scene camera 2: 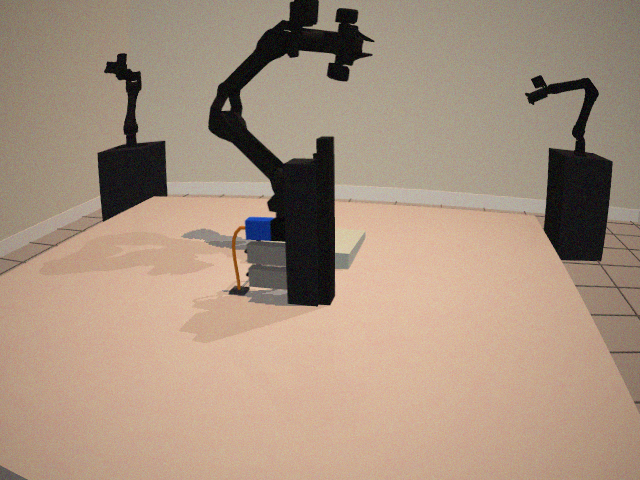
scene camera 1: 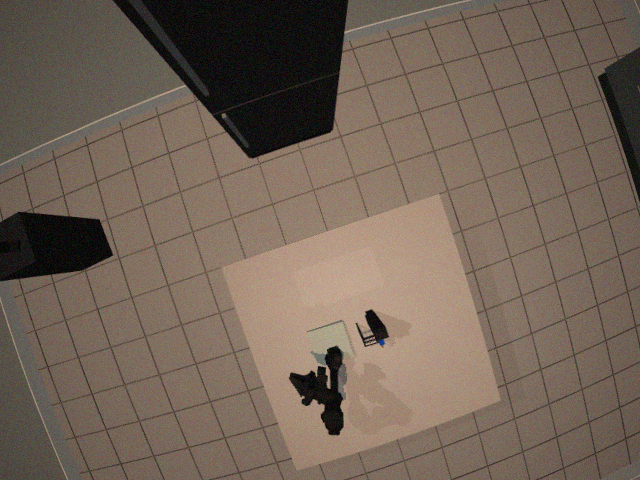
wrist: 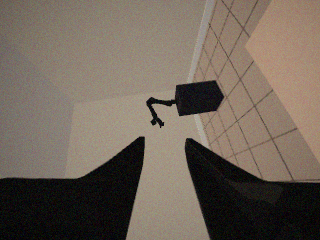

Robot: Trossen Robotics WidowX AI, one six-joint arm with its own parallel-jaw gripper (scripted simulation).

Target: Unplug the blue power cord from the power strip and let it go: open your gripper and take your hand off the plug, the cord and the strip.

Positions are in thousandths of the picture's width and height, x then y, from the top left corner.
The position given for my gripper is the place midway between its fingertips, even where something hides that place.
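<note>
There is a black power strip (scene camera 2: 479, 355), and I can see a blue plug (scene camera 2: 401, 476) as well. As for my own gripper (scene camera 2: 582, 101), it is visible to me too. I also find my gripper (scene camera 1: 452, 782) in another view, and the wrist view shows my gripper (wrist: 517, 594).
</note>
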